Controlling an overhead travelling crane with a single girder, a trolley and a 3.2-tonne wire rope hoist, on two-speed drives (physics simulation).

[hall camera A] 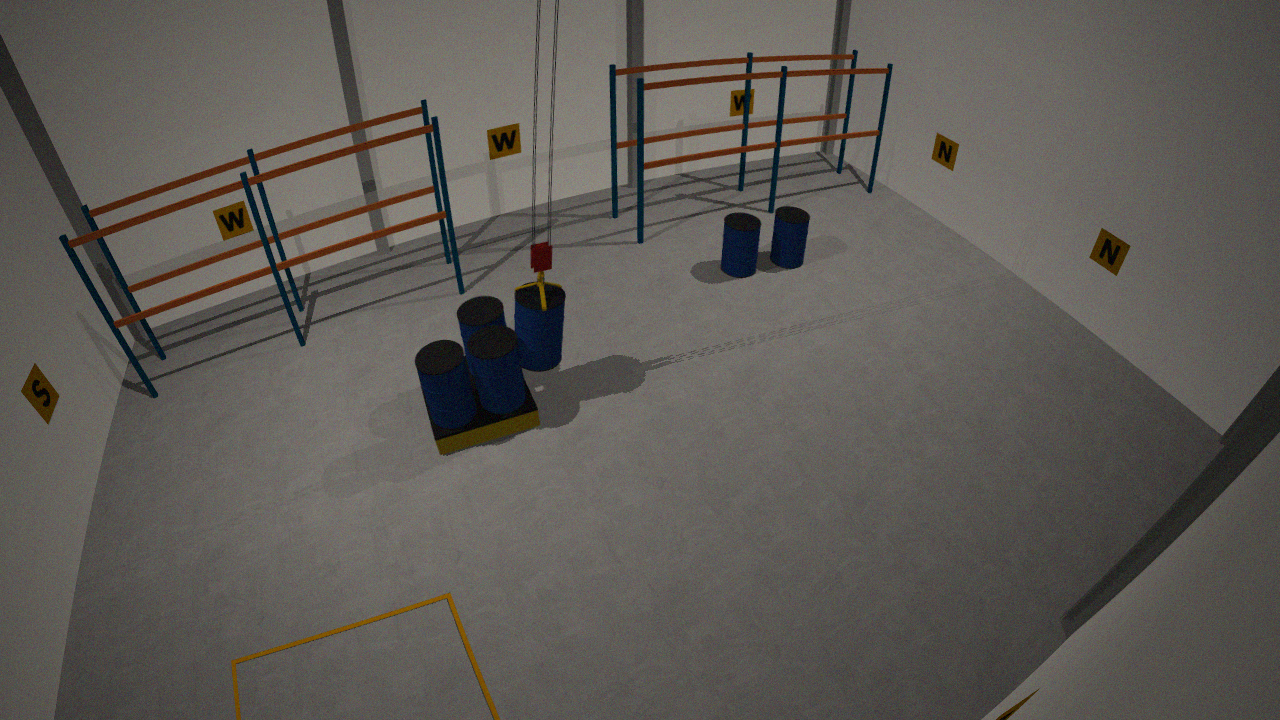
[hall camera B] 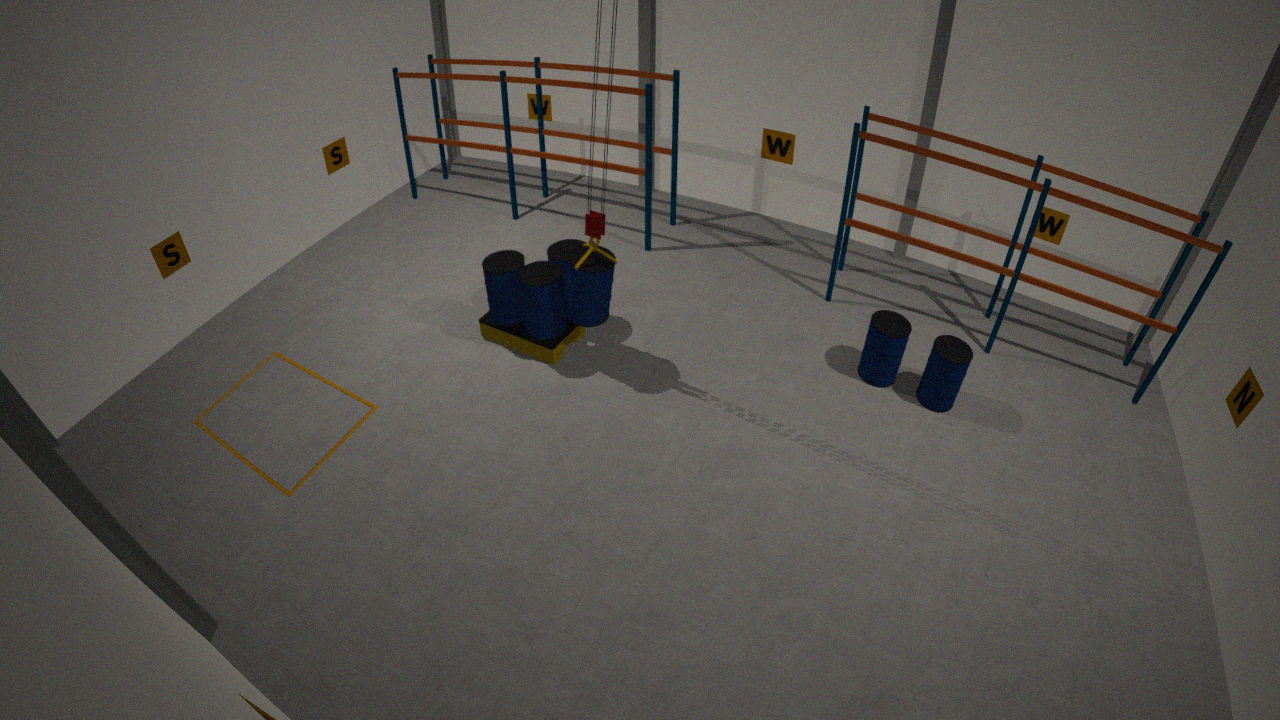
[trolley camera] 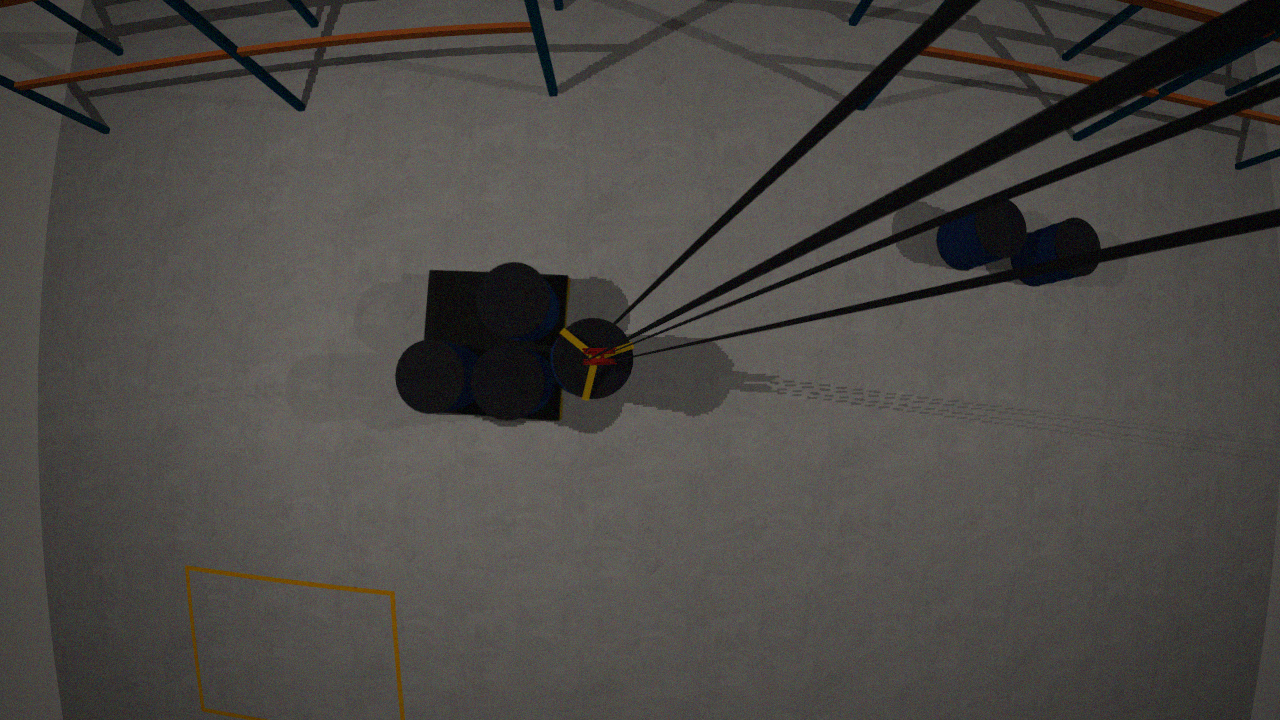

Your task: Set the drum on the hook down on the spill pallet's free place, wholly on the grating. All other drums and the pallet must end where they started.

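Note:
A blue drum (hall camera A: 539,338) (hall camera B: 595,297) (trolley camera: 609,380) with a dark lid hangs upright from my yellow three-armed gripper (hall camera A: 540,288) (hall camera B: 594,253) (trolley camera: 594,358), which is shut on it. Its shadow lies apart from it on the floor. The black and yellow spill pallet (hall camera A: 487,434) (hall camera B: 522,343) (trolley camera: 447,288) bears three upright drums: one (hall camera A: 444,389) (hall camera B: 503,291) (trolley camera: 429,376), another (hall camera A: 496,374) (hall camera B: 542,306) (trolley camera: 507,383) and a third (hall camera A: 481,313) (trolley camera: 514,300). In the trolley view the free place is at upper left; the held drum is off the pallet's right edge.
Two more drums (hall camera A: 740,246) (hall camera A: 789,239) (hall camera B: 884,351) (hall camera B: 944,376) stand apart on the floor, northward. Blue and orange racks (hall camera A: 640,161) (hall camera B: 648,170) stand along the W wall. A yellow outlined square (hall camera A: 340,629) (hall camera B: 241,458) (trolley camera: 290,580) is marked on the floor.

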